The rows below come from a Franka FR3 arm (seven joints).
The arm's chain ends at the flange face. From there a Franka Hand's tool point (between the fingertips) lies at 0.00 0.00 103.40 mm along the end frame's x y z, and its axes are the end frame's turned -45 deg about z.
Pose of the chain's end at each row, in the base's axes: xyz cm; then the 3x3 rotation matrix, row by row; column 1 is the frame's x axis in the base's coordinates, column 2 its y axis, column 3 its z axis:
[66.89 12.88 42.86], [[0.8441 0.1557 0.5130], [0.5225 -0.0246 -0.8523], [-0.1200 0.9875 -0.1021]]
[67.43 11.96 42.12], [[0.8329 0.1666 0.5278], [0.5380 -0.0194 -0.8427], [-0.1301 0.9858 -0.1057]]
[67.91 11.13 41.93], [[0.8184 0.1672 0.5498], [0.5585 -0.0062 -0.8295], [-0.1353 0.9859 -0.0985]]
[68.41 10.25 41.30], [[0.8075 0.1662 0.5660], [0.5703 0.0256 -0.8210], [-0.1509 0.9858 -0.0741]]
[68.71 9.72 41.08], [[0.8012 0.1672 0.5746], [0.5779 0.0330 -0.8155], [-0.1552 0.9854 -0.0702]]
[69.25 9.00 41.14], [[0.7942 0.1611 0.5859], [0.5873 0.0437 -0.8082], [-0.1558 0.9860 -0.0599]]
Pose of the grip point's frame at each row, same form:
[72.19 4.07 41.80], [[0.4868 0.7070 0.5130], [0.3869 0.3521 -0.8523], [-0.7831 0.6134 -0.1021]]
[72.89 3.25 41.03], [[0.4711 0.7068 0.5278], [0.3941 0.3667 -0.8427], [-0.7891 0.6051 -0.1057]]
[73.59 2.55 40.91], [[0.4605 0.6969 0.5498], [0.3993 0.3905 -0.8295], [-0.7928 0.6015 -0.0985]]
[74.26 1.76 40.53], [[0.4535 0.6885 0.5660], [0.3852 0.4214 -0.8210], [-0.8038 0.5904 -0.0741]]
[74.65 1.29 40.35], [[0.4483 0.6848 0.5746], [0.3853 0.4320 -0.8155], [-0.8065 0.5870 -0.0702]]
[75.31 0.64 40.52], [[0.4477 0.6755 0.5859], [0.3844 0.4462 -0.8082], [-0.8074 0.5870 -0.0599]]

